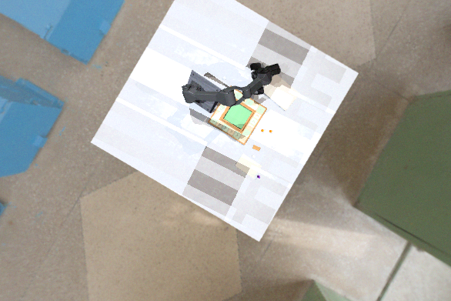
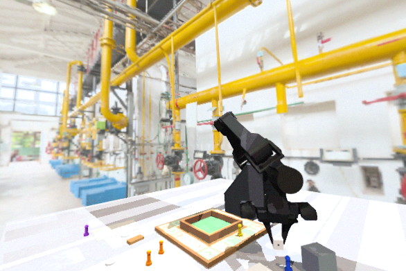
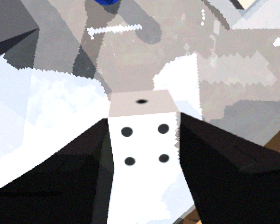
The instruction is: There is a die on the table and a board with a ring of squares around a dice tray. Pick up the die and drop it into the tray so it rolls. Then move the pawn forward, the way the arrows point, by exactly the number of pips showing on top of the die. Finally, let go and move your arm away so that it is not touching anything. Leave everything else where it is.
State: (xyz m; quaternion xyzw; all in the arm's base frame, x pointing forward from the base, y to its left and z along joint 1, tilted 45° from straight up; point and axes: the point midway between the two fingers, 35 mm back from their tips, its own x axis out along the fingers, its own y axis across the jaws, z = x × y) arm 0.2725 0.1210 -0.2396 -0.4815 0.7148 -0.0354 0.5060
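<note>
The blue pawn is 3 cm ahead of my gripper tip, 4 cm to the left of it and 2 cm below it. From my gripper tip the other things lie so: yellow pawn 13 cm to the right, 1 cm below; then grey cube 1 cm behind, 9 cm to the left, 1 cm below; then white die right at my gripper tip.
</note>
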